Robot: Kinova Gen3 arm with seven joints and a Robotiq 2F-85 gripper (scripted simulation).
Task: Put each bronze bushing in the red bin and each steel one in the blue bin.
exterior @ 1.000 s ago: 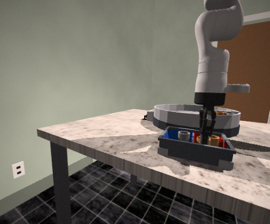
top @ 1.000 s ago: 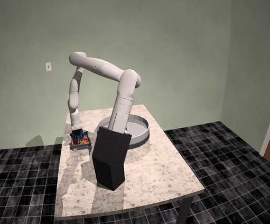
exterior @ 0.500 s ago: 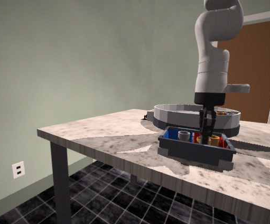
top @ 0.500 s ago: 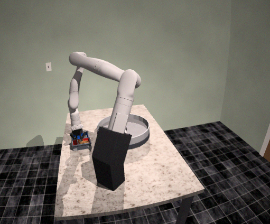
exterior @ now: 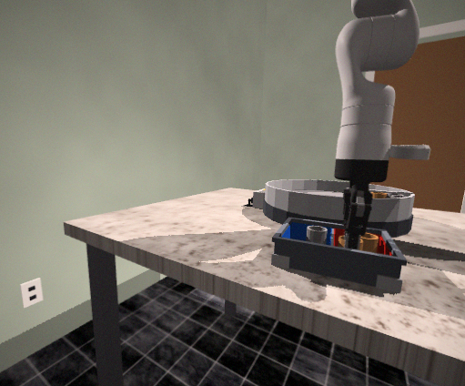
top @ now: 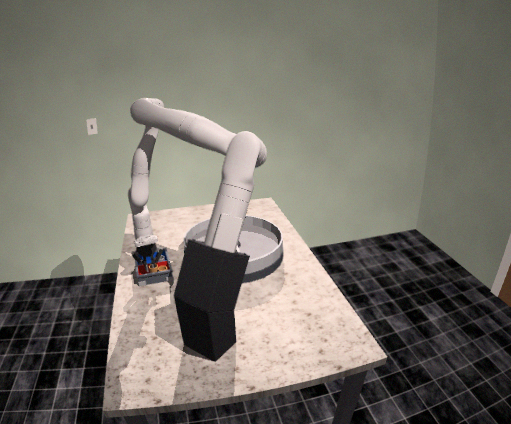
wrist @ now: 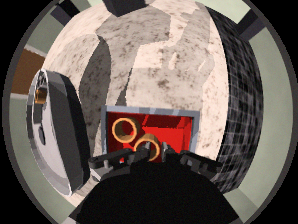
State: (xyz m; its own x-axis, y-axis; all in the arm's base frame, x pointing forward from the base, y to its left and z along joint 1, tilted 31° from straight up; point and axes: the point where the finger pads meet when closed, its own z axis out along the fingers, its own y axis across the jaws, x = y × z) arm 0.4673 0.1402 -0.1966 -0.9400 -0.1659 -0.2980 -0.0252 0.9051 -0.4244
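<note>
Right now my hand is 3 cm short of the bin tray, 1 cm to the left of it and 2 cm above it. From my hand the other things lie so: turntable (4 cm ahead, 37 cm to the right, 1 cm above).
</note>
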